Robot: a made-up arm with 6 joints. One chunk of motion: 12 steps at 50 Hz.
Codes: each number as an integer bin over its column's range. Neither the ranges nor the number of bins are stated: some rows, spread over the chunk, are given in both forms.
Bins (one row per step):
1: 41 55 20 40 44 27
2: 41 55 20 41 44 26
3: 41 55 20 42 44 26
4: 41 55 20 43 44 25
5: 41 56 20 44 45 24
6: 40 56 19 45 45 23
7: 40 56 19 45 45 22
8: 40 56 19 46 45 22
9: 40 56 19 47 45 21
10: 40 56 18 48 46 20
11: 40 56 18 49 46 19
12: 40 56 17 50 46 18
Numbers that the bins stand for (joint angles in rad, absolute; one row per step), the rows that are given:
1: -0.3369 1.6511 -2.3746 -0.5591 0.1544 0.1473
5: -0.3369 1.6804 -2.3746 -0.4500 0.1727 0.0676
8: -0.3877 1.6804 -2.4014 -0.3955 0.1727 0.0144
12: -0.3877 1.6804 -2.4549 -0.2864 0.1910 -0.0918
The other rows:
2: -0.3369 1.6511 -2.3746 -0.5318 0.1544 0.1207
3: -0.3369 1.6511 -2.3746 -0.5045 0.1544 0.1207
4: -0.3369 1.6511 -2.3746 -0.4773 0.1544 0.0941
6: -0.3877 1.6804 -2.4014 -0.4227 0.1727 0.0410
7: -0.3877 1.6804 -2.4014 -0.4227 0.1727 0.0144
9: -0.3877 1.6804 -2.4014 -0.3682 0.1727 -0.0121
10: -0.3877 1.6804 -2.4282 -0.3409 0.1910 -0.0387
11: -0.3877 1.6804 -2.4282 -0.3136 0.1910 -0.0653

